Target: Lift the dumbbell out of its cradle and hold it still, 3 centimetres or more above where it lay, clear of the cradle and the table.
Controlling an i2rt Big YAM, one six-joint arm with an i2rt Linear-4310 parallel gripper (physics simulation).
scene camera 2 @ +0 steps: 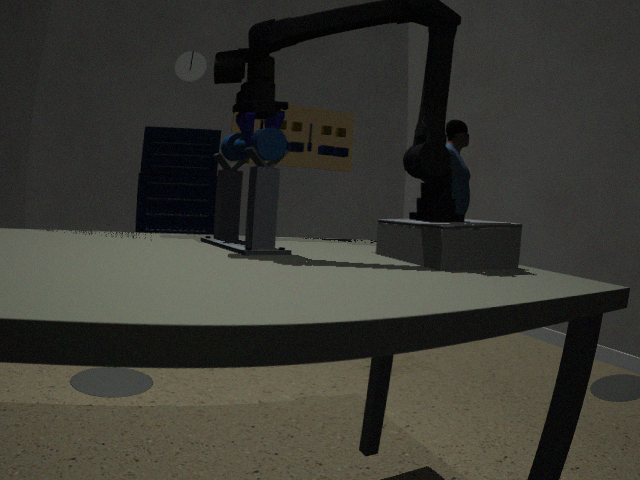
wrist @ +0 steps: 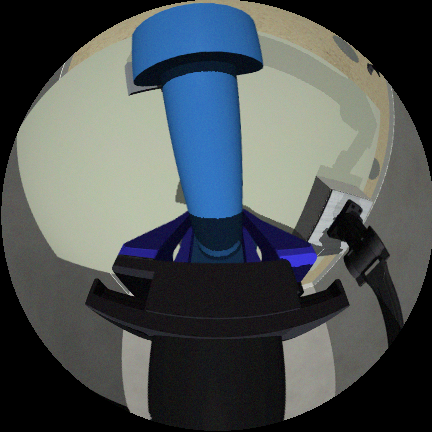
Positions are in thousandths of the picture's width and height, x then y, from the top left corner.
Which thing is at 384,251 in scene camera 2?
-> The gripper.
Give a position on a grey cradle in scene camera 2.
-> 412,399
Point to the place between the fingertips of the gripper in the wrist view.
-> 503,497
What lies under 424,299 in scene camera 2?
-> A blue dumbbell.
